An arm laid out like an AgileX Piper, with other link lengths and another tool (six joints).
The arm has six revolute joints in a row. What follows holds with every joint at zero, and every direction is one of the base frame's. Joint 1 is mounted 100.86 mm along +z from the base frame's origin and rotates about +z. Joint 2 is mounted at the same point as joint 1 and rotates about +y. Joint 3 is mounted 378.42 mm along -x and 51.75 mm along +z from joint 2 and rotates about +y. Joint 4 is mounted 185.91 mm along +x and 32.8 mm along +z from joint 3 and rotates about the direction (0.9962, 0, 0.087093). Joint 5 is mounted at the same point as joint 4 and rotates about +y. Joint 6 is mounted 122.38 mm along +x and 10.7 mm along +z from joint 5 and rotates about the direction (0.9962, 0, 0.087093). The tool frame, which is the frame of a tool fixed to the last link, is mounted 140.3 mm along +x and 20 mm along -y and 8.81 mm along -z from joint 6; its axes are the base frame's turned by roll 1.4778, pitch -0.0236 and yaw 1.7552 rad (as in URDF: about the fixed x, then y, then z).
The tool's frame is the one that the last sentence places.
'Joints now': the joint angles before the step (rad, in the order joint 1, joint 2, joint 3, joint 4, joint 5, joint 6). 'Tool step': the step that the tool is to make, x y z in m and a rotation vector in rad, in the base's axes. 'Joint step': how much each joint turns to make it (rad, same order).
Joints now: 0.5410, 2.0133, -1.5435, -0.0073, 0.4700, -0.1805
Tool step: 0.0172, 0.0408, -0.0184, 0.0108, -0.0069, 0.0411
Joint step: 0.0434, 0.1037, -0.1214, 0.0057, 0.0061, 0.0002
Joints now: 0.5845, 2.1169, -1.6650, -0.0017, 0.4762, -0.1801
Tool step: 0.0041, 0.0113, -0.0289, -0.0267, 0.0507, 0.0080
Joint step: 0.0106, 0.0758, -0.0714, 0.0059, 0.0526, 0.0007
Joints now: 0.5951, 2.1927, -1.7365, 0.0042, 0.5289, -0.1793
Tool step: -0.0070, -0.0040, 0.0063, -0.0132, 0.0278, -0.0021
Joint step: -0.0002, -0.0122, -0.0298, 0.0040, 0.0725, 0.0012
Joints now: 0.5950, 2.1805, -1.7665, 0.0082, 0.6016, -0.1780
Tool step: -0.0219, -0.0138, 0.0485, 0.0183, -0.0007, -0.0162
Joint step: -0.0001, -0.1081, -0.0048, 0.0022, 0.1020, 0.0206
